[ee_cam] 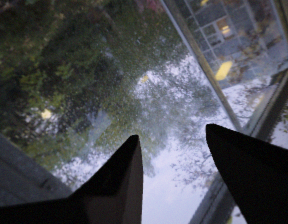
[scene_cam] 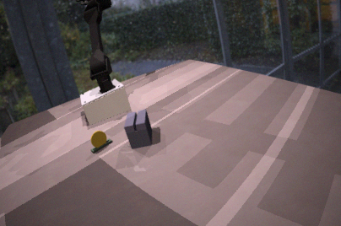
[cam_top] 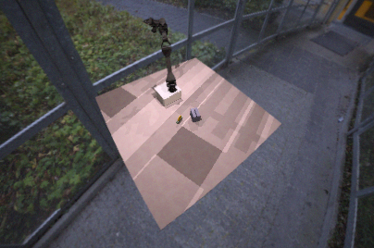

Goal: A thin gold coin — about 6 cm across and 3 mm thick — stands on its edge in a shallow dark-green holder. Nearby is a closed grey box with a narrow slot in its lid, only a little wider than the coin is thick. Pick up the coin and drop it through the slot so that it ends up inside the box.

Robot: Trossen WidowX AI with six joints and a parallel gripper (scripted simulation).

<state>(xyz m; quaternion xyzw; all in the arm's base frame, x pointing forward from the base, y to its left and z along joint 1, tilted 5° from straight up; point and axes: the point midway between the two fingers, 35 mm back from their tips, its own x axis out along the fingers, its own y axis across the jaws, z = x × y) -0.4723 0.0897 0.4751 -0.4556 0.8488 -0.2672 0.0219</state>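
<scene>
Right now my gripper tip is 77 cm short of the coin, 14 cm to the left of it and 55 cm above it.
</scene>
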